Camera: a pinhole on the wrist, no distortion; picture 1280 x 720 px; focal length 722.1 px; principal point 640.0 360.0 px. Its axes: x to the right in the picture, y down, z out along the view. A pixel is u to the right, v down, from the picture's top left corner.
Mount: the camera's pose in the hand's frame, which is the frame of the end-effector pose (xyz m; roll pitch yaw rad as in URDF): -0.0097 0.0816 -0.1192 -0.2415 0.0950 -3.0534
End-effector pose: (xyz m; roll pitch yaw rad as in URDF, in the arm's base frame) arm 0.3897 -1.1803 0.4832 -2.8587 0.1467 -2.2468
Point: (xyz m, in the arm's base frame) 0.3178 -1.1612 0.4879
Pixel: 276 364
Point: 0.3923 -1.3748 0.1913
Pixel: 243 440
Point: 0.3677 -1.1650 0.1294
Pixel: 452 118
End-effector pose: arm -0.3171 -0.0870 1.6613 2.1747 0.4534 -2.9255
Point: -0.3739 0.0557 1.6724
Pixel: 471 116
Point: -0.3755 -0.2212 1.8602
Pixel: behind the camera
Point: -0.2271 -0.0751 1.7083
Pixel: 1112 598
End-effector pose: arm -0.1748 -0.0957 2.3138 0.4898 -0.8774 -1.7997
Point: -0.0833 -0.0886 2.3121
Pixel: 637 134
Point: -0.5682 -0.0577 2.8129
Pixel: 74 613
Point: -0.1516 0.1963 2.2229
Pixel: 1164 233
